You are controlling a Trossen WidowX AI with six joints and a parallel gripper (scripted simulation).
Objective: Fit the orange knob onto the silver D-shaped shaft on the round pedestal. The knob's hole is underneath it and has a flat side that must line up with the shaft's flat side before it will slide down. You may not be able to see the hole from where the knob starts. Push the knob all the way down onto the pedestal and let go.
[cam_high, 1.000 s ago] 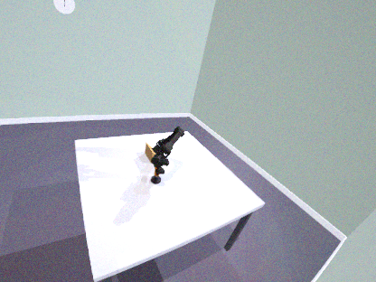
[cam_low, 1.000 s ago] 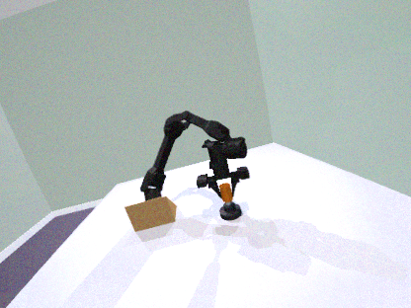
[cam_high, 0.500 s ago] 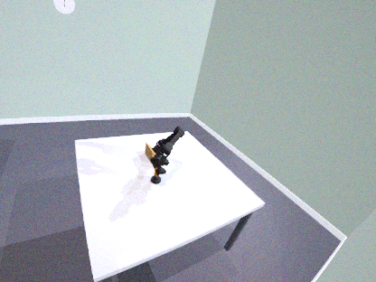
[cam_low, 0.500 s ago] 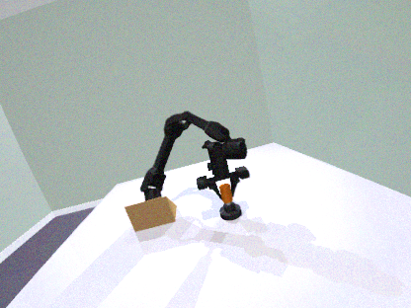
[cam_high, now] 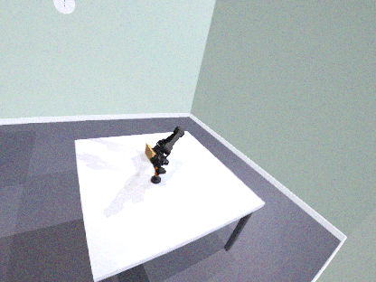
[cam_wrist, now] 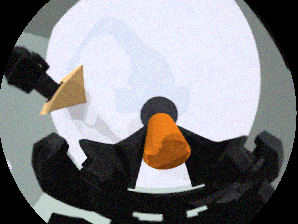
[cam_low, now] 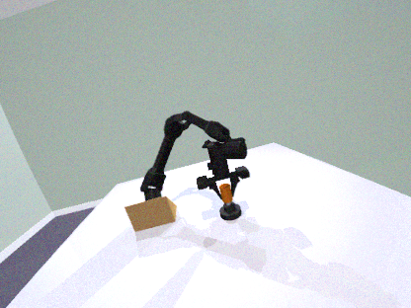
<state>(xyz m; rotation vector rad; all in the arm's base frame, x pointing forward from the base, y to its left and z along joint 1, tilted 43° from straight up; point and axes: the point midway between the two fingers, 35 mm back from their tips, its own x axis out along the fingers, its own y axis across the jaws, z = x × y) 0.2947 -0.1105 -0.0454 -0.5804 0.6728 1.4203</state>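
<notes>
Now: the orange knob 3 cm above my gripper tip. The rest, counted from my gripper tip: round dark pedestal 4 cm below.
</notes>
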